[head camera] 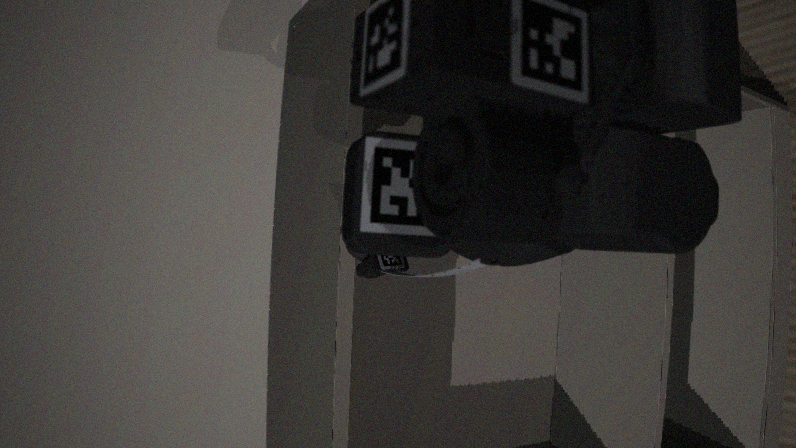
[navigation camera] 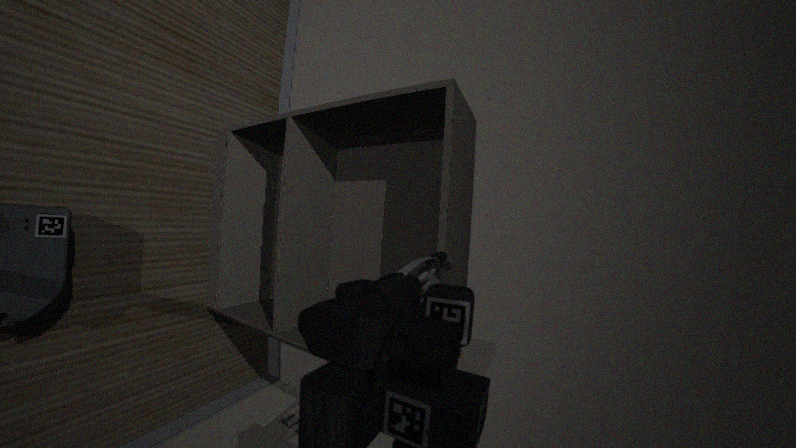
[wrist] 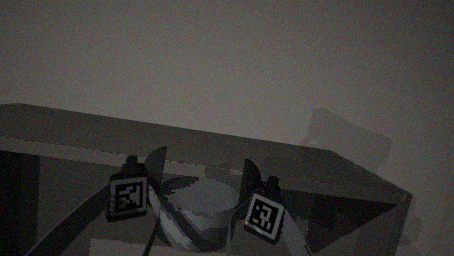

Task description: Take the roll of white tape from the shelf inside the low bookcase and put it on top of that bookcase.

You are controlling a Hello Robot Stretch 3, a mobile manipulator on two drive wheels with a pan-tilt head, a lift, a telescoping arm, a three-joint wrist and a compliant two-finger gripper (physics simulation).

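Frame: origin at the robot's base, x back, y left, z down, level; metres.
Seen in the pictures: gripper, fingertip midpoint: (navigation camera: 441,281).
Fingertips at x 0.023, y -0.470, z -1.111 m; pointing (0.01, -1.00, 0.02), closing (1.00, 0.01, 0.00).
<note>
A point is followed by its place in that frame.
The low bookcase (head camera: 303,311) @(x -0.094, y -0.753, z -1.060 m) (navigation camera: 462,150) @(x -0.294, y -0.746, z -1.060 m) (wrist: 100,125) appears turned sideways in the head and navigation views, its top board on the left in the head view and on the right in the navigation view. In the wrist view, my gripper (wrist: 203,172) @(x 0.023, y -0.470, z -1.111 m) is shut on the roll of white tape (wrist: 202,197), which sits upright between the fingertips. The fingertips overlap the top board's front edge in that view, and the tape shows just below this edge. In the head view the wrist hides the tape and most of the gripper. The gap between gripper and edge is hard to judge.
The bookcase's middle shelf (navigation camera: 303,222) @(x -0.062, y -0.739, z -0.485 m) and open compartments lie below the top board. A plain wall (head camera: 133,222) @(x 0.008, y -0.975, z -1.271 m) (wrist: 225,60) stands behind the bookcase. The robot's base (navigation camera: 33,261) @(x 0.095, y -0.101, z -0.160 m) is on the wooden floor (navigation camera: 139,111) @(x -0.417, y -0.336, z 0.000 m). The bookcase's side panel (wrist: 400,225) shows at the right in the wrist view.
</note>
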